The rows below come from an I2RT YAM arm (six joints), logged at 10 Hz.
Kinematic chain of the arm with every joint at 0, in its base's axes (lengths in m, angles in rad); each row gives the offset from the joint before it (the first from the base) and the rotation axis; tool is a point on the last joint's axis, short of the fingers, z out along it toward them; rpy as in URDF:
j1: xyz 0 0 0.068 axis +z
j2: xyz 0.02 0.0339 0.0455 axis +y
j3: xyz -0.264 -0.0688 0 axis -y
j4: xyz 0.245 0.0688 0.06 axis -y
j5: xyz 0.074 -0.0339 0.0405 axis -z
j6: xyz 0.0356 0 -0.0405 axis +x
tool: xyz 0 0 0 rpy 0 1.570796 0
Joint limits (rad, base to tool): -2.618..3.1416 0..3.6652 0..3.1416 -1.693..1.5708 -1.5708..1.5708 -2.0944..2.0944
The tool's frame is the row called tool.
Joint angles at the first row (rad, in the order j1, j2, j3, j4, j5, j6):
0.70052 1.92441 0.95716 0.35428 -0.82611 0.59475
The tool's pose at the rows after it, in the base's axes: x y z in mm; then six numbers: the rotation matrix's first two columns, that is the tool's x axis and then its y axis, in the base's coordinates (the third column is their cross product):
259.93 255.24 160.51 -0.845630 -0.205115 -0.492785 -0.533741 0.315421 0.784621
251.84 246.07 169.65 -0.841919 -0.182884 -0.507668 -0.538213 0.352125 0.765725
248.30 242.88 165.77 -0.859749 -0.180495 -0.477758 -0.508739 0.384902 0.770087
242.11 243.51 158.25 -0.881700 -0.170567 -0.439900 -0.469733 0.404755 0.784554
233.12 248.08 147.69 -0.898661 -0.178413 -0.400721 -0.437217 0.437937 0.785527
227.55 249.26 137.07 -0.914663 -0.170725 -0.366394 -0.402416 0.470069 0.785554
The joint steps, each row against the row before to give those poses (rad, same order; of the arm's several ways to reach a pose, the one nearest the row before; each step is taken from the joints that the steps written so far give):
0.00653 -0.11678 -0.06056 -0.00504 0.03946 -0.00397
-0.00140 -0.06901 -0.03770 -0.03318 0.04759 -0.00794
0.00110 -0.00910 -0.01512 -0.02733 0.01933 0.01142
0.01457 0.00442 -0.02617 0.01853 0.01817 0.04250
0.03032 0.01539 -0.01820 -0.00182 0.03334 0.02654
0.01630 0.01817 -0.02033 0.01263 0.02916 0.02937

